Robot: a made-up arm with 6 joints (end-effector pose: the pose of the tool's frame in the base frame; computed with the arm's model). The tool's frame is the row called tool.
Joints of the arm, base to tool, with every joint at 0 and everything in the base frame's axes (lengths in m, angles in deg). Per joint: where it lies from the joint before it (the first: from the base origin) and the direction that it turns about. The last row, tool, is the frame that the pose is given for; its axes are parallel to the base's.
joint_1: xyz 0 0 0.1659 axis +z
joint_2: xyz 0 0 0 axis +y
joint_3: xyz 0 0 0.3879 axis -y
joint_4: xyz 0 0 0 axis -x
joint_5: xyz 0.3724 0 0 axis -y
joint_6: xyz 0 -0.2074 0 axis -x
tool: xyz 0 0 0
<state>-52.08 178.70 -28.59 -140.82 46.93 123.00</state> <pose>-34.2 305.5 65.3 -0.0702 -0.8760 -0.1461 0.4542</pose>
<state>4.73 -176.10 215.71 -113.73 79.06 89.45</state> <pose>381.9 115.4 -186.2 0.3300 -0.0701 -0.5233 0.7825</pose>
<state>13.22 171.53 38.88 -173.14 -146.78 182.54</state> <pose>-254.8 151.7 -474.9 0.0377 -0.1201 0.1498 0.9807</pose>
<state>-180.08 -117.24 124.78 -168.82 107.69 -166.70</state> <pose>554.8 -204.2 -321.7 0.9101 0.0510 0.3948 0.1152</pose>
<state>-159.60 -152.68 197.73 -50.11 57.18 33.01</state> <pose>-198.8 68.0 -397.7 0.2614 0.1522 0.9390 0.1636</pose>
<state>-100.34 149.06 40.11 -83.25 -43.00 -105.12</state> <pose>-3.1 118.8 -452.1 -0.4272 0.2721 0.2544 0.8238</pose>
